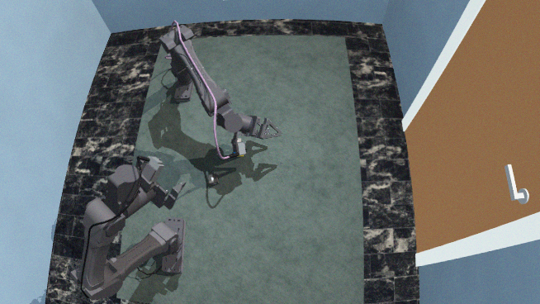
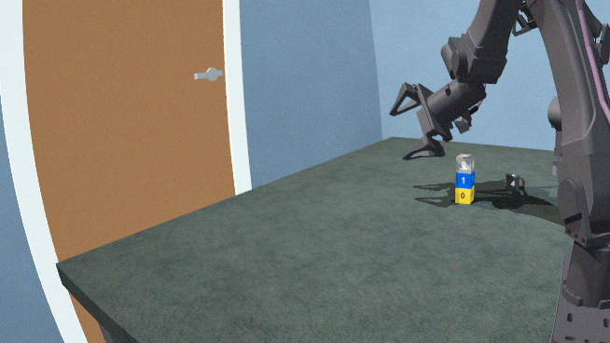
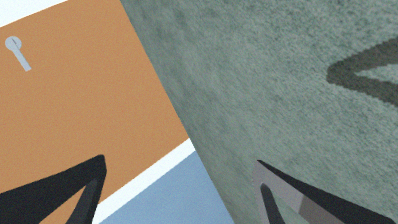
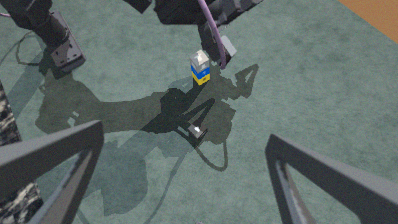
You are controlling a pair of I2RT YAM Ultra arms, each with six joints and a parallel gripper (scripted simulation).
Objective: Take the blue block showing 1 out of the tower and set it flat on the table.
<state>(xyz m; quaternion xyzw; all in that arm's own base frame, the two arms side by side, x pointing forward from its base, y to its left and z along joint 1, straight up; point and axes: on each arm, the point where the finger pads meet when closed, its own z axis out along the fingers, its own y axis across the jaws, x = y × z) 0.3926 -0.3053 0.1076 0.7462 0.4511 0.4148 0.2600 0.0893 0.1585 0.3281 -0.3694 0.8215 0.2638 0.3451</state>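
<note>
Right now my left hand is 13 cm past the white block, 2 cm to the left of it and 5 cm above it. Round my left hand: yellow block marked 0: 13 cm behind, 2 cm to the right, 11 cm below; then blue block showing 1: 13 cm behind, 2 cm to the right, 8 cm below; then small dark block showing 4: 22 cm behind, 12 cm to the right, 11 cm below.
My right gripper is now 310 mm above the blue block showing 1, 200 mm to the right of it and 140 mm short of it. From my right hand the other things lie so: yellow block marked 0: 340 mm below, 200 mm to the left, 140 mm ahead; then white block: 280 mm below, 200 mm to the left, 140 mm ahead; then small dark block showing 4: 340 mm below, 90 mm to the left, 50 mm ahead.
</note>
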